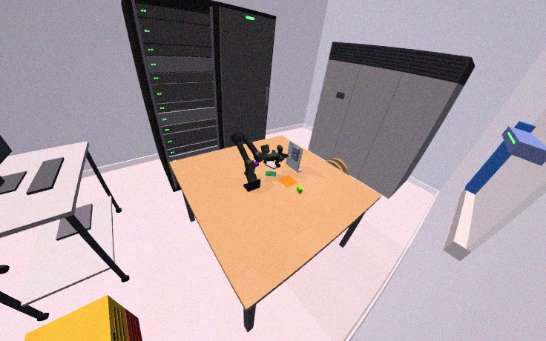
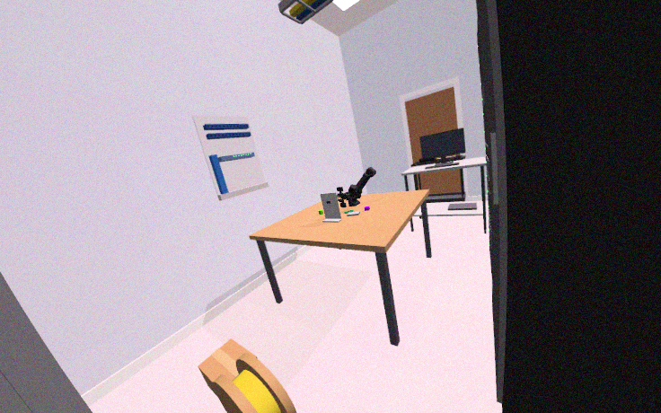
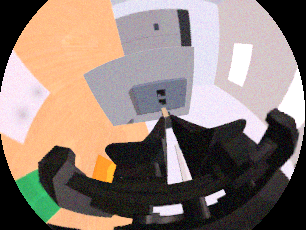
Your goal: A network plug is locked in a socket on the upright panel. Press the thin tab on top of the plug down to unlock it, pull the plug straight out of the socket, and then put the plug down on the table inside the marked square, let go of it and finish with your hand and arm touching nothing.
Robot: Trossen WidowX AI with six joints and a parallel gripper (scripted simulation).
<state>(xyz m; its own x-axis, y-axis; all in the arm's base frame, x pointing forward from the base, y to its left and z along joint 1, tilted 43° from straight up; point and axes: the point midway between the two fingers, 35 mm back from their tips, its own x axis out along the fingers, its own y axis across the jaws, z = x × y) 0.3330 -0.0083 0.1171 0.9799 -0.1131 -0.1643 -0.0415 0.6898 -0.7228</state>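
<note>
Now: the orange marked square 70 mm behind my gripper tip, 130 mm to the right of it and 160 mm below it. Also, from my gripper tip: flat grey piece (70 mm behind, 120 mm to the left, 150 mm below); network plug (10 mm ahead); grey upright panel (90 mm ahead, 10 mm to the left, 50 mm below).
</note>
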